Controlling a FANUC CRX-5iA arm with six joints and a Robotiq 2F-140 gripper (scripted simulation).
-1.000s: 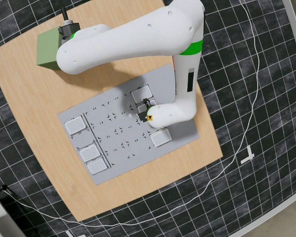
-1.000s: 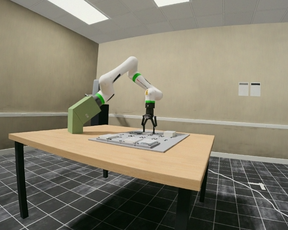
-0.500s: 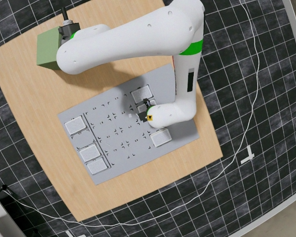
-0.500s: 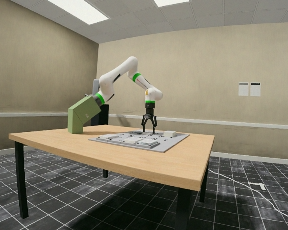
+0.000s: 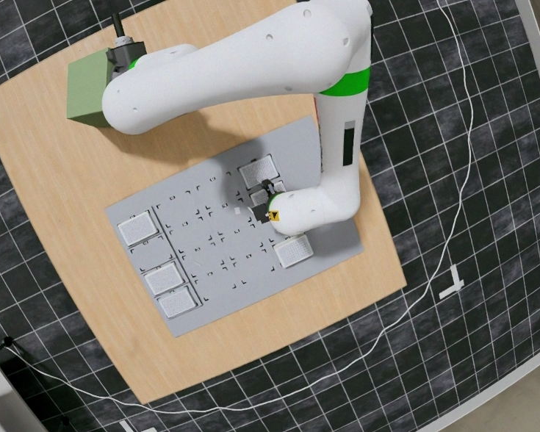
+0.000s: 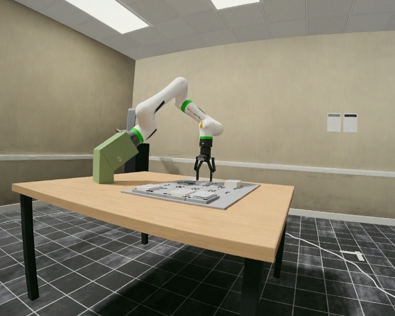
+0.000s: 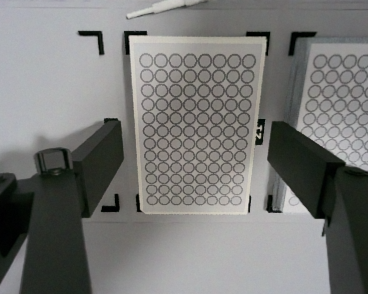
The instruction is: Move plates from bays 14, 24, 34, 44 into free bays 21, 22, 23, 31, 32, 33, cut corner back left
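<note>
My gripper is now 110 mm past the sealed plate, 40 mm above it and 20 mm to the left of it. From my hand the other things lie so: white block 210 mm ahead, 40 mm to the left, 20 mm below.
</note>
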